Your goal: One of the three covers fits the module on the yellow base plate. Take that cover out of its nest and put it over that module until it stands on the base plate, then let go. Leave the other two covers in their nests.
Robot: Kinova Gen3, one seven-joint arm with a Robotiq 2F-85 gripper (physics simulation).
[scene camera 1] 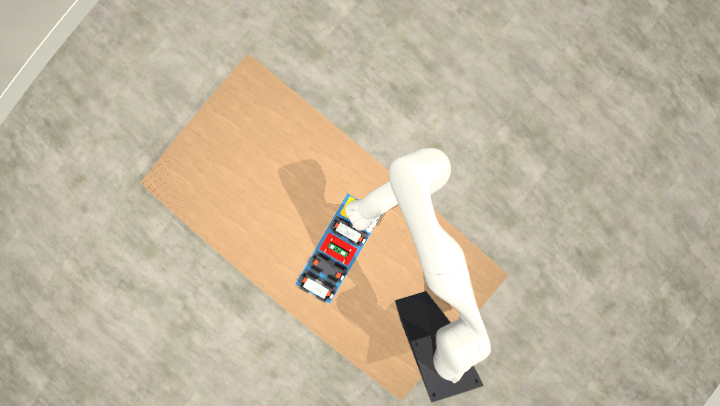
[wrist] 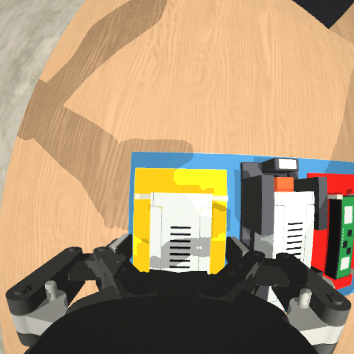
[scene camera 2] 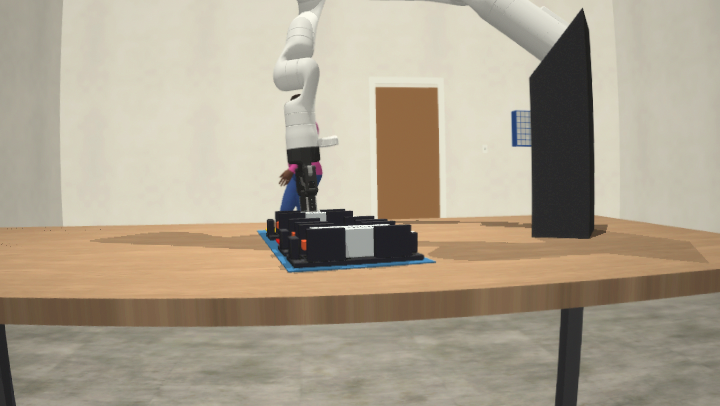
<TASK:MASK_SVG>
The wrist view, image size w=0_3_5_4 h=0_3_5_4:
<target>gripper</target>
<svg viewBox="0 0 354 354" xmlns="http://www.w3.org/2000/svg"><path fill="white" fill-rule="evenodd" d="M5 292L7 305L19 341L22 345L29 346L23 354L332 354L351 307L350 301L293 254L277 252L275 258L266 258L263 252L252 250L246 243L239 241L235 236L226 236L225 259L228 263L215 274L208 274L206 270L175 272L164 269L149 269L148 272L139 271L129 261L132 256L132 234L123 233L111 240L106 246L93 248L92 253L82 253L82 248L79 246L66 247ZM261 285L271 286L286 314L278 306L256 296ZM95 280L99 291L77 299L68 307L85 283L85 280Z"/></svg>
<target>cover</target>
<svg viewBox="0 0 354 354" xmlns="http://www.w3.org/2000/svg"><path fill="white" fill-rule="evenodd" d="M150 192L149 269L164 269L175 272L206 270L209 274L212 193Z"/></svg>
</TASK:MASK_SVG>
